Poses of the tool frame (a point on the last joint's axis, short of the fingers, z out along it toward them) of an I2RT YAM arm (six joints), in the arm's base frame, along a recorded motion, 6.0 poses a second.
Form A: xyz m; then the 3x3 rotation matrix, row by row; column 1 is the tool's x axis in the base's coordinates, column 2 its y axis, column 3 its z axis. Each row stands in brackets.
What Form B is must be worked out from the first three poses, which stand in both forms.
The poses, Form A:
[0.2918, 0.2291, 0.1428], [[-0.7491, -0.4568, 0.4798], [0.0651, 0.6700, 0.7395], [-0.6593, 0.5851, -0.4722]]
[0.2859, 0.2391, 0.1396], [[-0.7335, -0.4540, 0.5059], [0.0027, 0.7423, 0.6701], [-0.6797, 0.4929, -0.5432]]
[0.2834, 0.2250, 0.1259], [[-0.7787, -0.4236, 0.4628], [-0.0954, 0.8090, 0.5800], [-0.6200, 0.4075, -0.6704]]
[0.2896, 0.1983, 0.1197], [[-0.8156, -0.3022, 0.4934], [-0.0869, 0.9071, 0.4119], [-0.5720, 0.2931, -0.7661]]
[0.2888, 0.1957, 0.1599], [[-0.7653, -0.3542, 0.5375], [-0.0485, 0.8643, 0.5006], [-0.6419, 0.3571, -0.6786]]
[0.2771, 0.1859, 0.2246], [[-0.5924, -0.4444, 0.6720], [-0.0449, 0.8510, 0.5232], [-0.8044, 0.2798, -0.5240]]
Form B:
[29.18, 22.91, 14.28], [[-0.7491, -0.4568, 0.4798], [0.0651, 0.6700, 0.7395], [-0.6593, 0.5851, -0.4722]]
[28.59, 23.91, 13.96], [[-0.7335, -0.4540, 0.5059], [0.0027, 0.7423, 0.6701], [-0.6797, 0.4929, -0.5432]]
[28.34, 22.50, 12.59], [[-0.7787, -0.4236, 0.4628], [-0.0954, 0.8090, 0.5800], [-0.6200, 0.4075, -0.6704]]
[28.96, 19.83, 11.97], [[-0.8156, -0.3022, 0.4934], [-0.0869, 0.9071, 0.4119], [-0.5720, 0.2931, -0.7661]]
[28.88, 19.57, 15.99], [[-0.7653, -0.3542, 0.5375], [-0.0485, 0.8643, 0.5006], [-0.6419, 0.3571, -0.6786]]
[27.71, 18.59, 22.46], [[-0.5924, -0.4444, 0.6720], [-0.0449, 0.8510, 0.5232], [-0.8044, 0.2798, -0.5240]]

